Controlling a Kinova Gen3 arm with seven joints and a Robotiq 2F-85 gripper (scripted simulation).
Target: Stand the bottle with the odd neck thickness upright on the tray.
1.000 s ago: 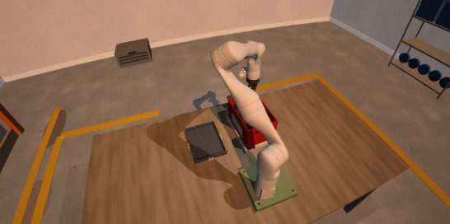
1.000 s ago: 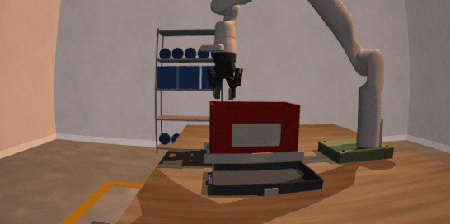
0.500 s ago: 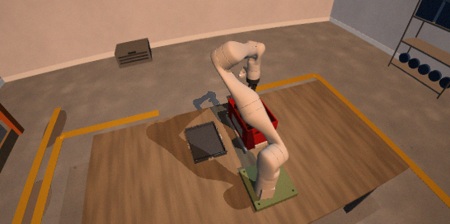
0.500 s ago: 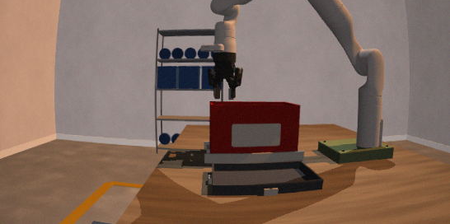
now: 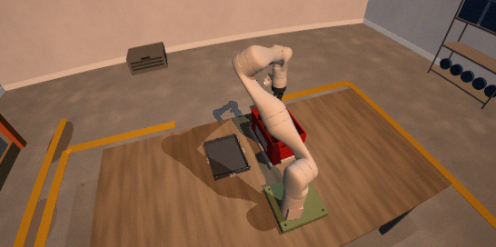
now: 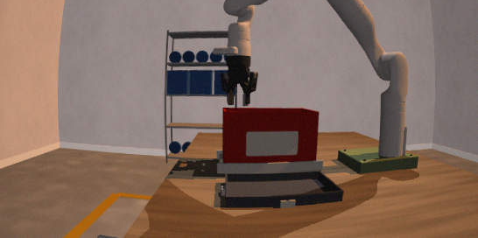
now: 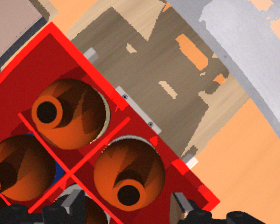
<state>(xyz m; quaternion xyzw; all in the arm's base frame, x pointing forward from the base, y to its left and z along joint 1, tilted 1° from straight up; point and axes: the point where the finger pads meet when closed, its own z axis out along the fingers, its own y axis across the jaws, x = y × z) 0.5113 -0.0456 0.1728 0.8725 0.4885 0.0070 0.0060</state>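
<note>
Right now my hand is 12 cm above the red crate, 10 cm past it and 2 cm to the right of it. Also, from my hand: dark tray: 31 cm to the left, 19 cm below, 15 cm behind.
</note>
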